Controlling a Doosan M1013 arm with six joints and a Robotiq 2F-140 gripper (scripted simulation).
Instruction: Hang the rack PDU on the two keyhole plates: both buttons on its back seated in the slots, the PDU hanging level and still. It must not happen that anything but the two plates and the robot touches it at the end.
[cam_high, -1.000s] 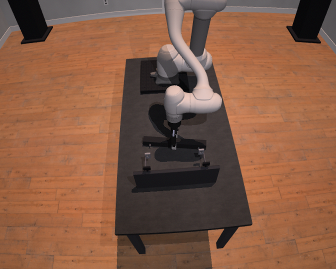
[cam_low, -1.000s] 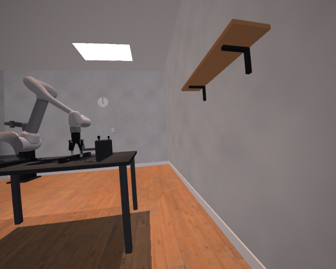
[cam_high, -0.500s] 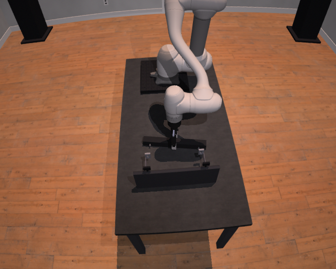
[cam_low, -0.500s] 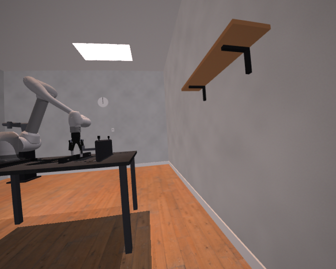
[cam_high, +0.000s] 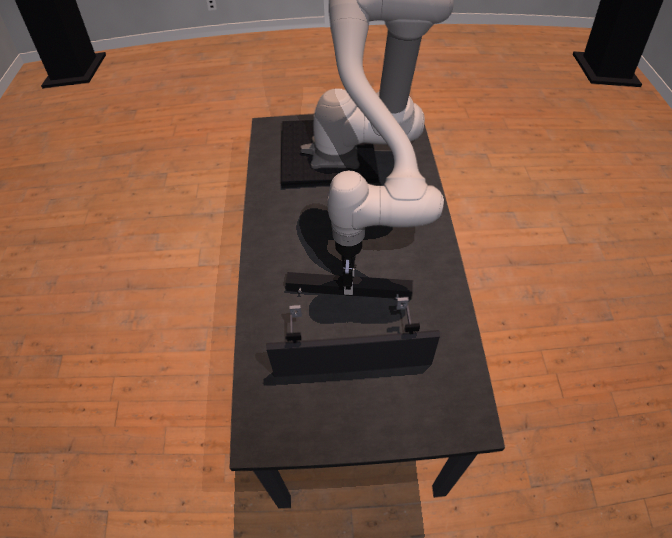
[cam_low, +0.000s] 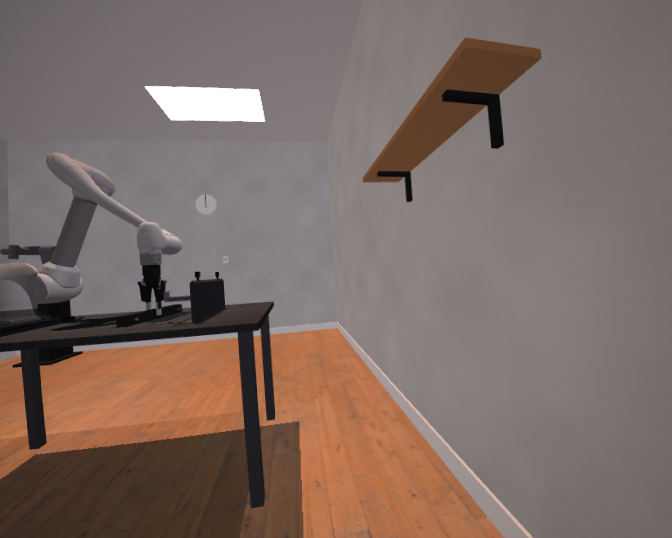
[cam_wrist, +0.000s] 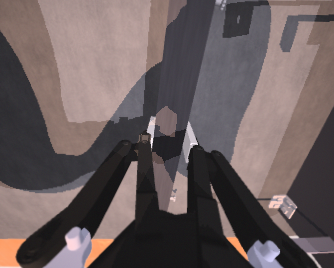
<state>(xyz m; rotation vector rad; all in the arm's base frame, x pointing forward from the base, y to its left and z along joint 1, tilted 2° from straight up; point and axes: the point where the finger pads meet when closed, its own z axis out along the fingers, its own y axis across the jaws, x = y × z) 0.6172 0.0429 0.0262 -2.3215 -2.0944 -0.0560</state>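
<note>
Right now my hand is 20 mm short of the rack PDU and 20 mm above it. Round my hand: black panel (270 mm ahead, 40 mm above, 10 mm to the left).
</note>
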